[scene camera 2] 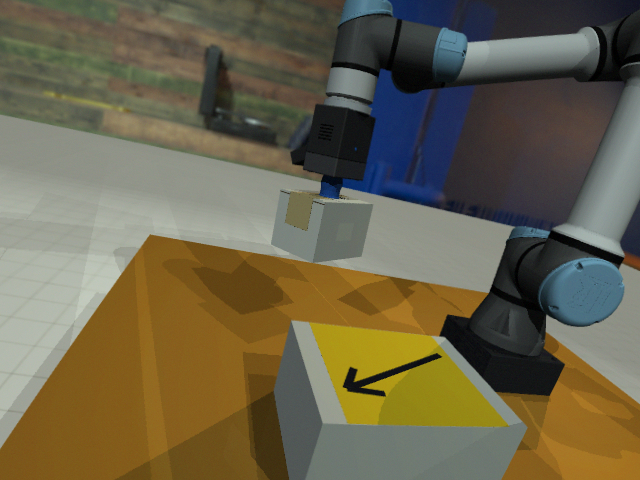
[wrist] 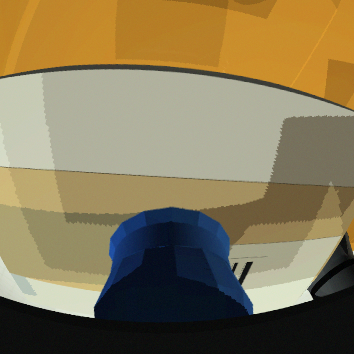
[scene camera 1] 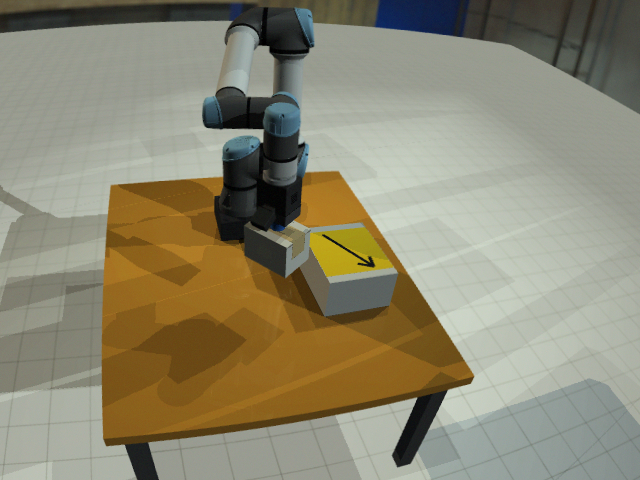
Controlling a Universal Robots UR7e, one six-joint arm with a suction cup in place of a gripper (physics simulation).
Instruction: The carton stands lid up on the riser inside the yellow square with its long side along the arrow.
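Labels:
A carton is visible to me in scene camera 2 (pixel 315 228), and the wrist view and scene camera 1 show it as well. On the carton, (wrist: pixel 95 144) and (scene camera 1: pixel 275 236) are the same spot.

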